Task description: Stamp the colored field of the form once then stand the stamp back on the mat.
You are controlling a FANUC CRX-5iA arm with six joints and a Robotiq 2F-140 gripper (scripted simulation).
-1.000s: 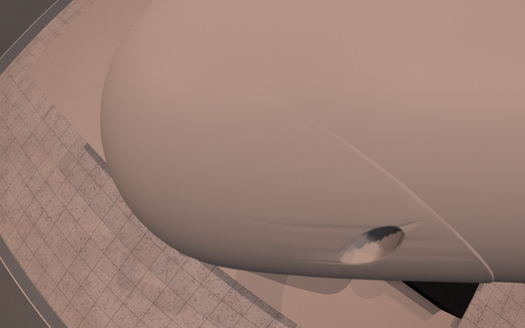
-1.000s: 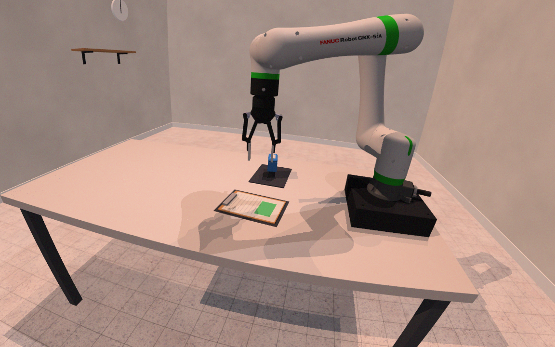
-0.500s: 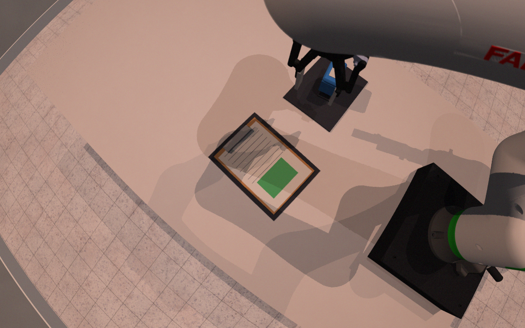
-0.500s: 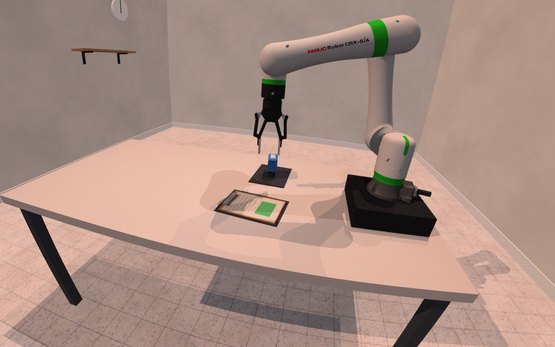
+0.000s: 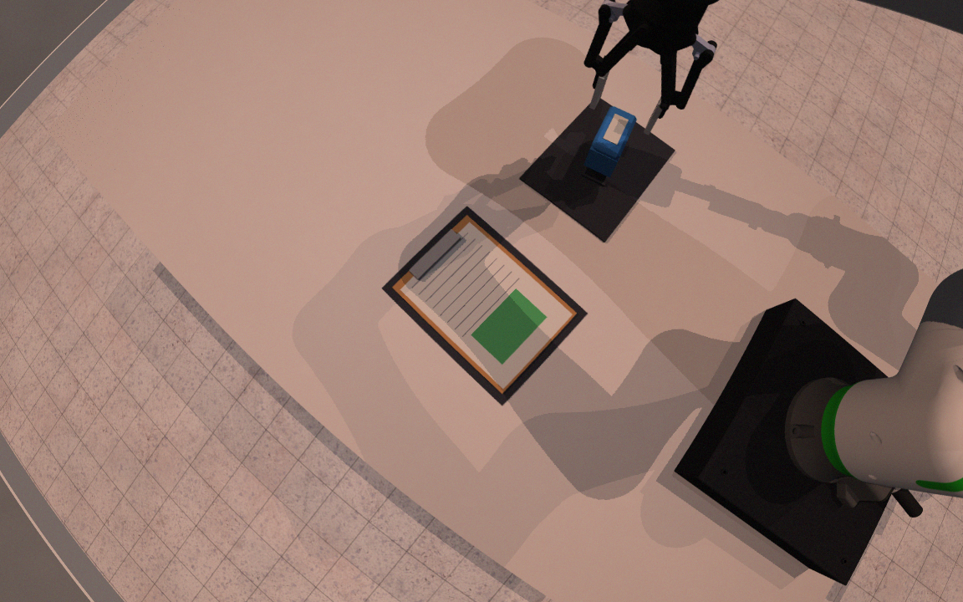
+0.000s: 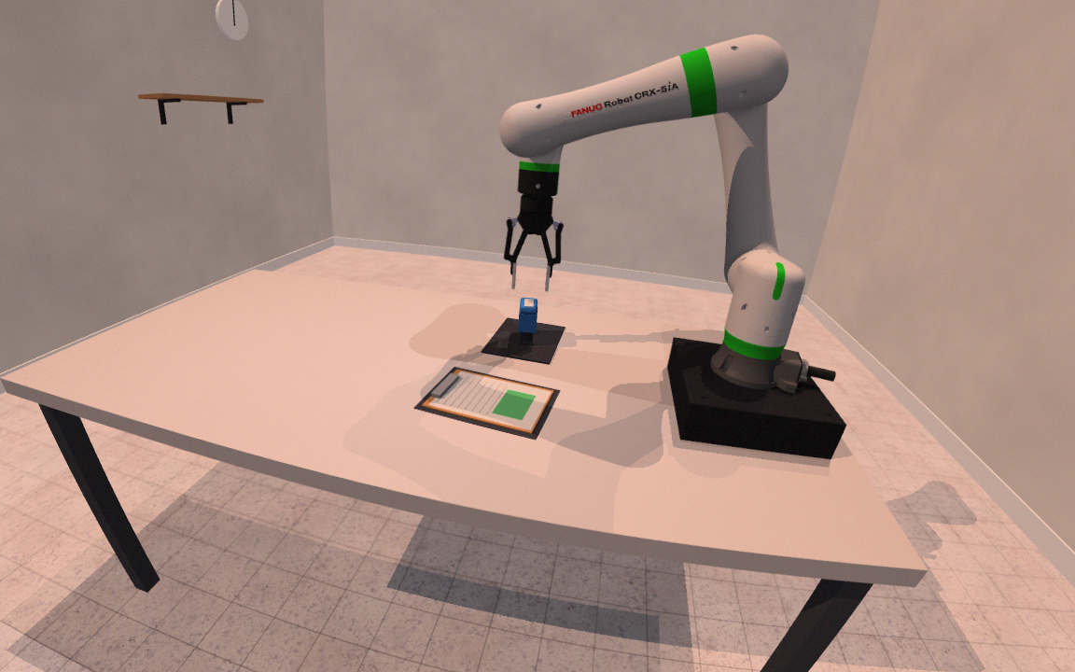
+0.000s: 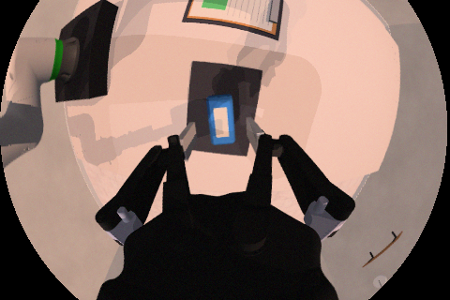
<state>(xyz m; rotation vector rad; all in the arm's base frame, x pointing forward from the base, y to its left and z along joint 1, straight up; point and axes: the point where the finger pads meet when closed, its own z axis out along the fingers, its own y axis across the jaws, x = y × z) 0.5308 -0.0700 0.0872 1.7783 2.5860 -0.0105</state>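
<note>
The stamp lies 12 cm below my hand. From my hand the other things lie so: form: 30 cm to the left, 16 cm below, 2 cm behind; mat: 17 cm below.
</note>
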